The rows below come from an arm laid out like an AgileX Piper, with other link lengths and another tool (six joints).
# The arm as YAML. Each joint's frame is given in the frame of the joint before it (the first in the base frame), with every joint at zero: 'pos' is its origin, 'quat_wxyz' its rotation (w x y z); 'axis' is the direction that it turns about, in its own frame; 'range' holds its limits. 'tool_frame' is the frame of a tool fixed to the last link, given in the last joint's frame.
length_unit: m
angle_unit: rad
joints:
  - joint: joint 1
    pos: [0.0, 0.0, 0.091]
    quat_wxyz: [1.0, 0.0, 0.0, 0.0]
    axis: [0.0, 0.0, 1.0]
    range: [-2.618, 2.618]
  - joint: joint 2
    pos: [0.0, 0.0, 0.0]
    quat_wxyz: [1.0, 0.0, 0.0, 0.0]
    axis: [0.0, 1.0, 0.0]
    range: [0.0, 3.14]
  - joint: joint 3
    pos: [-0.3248, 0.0, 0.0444]
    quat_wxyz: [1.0, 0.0, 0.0, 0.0]
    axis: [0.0, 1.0, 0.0]
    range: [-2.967, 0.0]
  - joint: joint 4
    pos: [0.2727, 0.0, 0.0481]
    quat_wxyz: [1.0, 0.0, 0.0, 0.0]
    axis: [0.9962, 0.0, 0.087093]
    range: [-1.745, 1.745]
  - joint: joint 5
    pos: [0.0, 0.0, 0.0]
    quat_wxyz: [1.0, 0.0, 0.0, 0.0]
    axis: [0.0, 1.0, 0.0]
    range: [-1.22, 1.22]
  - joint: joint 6
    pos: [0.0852, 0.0, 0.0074]
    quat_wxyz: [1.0, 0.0, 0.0, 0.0]
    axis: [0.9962, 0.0, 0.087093]
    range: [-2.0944, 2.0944]
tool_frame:
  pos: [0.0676, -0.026, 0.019]
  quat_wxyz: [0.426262, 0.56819, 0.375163, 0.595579]
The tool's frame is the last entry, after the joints.
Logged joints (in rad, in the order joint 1, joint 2, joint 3, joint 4, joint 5, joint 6), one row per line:
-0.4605 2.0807 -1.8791 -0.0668 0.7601 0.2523
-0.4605 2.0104 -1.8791 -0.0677 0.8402 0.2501
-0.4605 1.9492 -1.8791 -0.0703 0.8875 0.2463
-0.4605 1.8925 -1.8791 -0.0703 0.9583 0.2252
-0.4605 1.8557 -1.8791 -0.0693 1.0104 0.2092
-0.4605 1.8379 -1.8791 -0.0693 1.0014 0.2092
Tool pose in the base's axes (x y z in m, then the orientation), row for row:
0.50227 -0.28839 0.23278 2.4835 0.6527 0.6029
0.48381 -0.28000 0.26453 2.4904 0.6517 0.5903
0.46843 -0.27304 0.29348 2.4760 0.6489 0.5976
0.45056 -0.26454 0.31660 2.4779 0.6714 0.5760
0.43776 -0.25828 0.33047 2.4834 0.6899 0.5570
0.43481 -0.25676 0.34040 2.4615 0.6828 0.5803
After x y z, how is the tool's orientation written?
As a rotation vector, in radians.
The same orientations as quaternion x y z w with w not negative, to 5 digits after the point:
0.91182 0.23964 0.22136 0.24931
0.91358 0.23907 0.21655 0.24766
0.91116 0.23879 0.21992 0.25376
0.91127 0.24691 0.21183 0.25250
0.91195 0.25334 0.20454 0.24965
0.90784 0.25183 0.21402 0.25808

